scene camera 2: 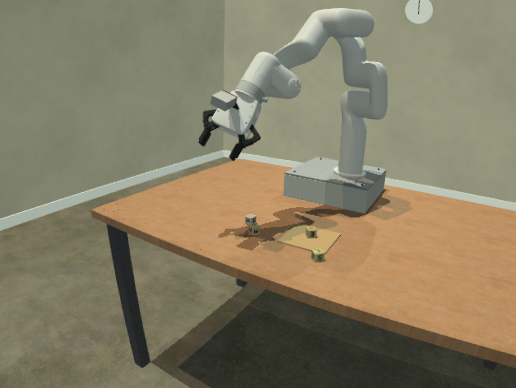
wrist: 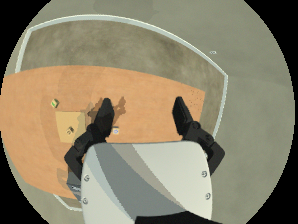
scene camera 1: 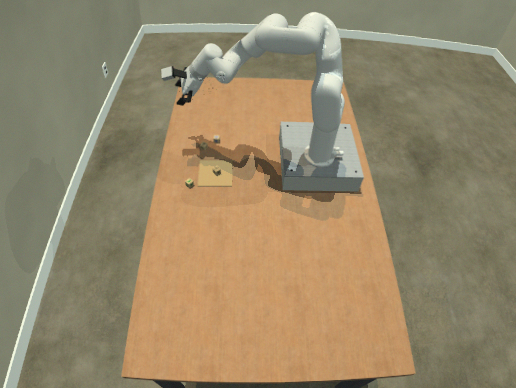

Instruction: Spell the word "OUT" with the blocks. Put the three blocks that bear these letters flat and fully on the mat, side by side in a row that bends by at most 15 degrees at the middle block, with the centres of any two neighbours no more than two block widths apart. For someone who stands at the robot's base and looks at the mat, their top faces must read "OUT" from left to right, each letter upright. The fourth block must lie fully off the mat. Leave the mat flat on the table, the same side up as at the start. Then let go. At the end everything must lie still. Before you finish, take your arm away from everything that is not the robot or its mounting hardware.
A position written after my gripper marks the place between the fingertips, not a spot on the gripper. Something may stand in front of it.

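A tan mat (scene camera 2: 296,237) is there for me to see, and scene camera 1 shows the mat (scene camera 1: 206,177) too, as does the wrist view, with the mat (wrist: 65,119). Then there is my gripper (scene camera 2: 215,151), which I also find in the other views: my gripper (scene camera 1: 178,95) and, from the wrist, my gripper (wrist: 143,104).
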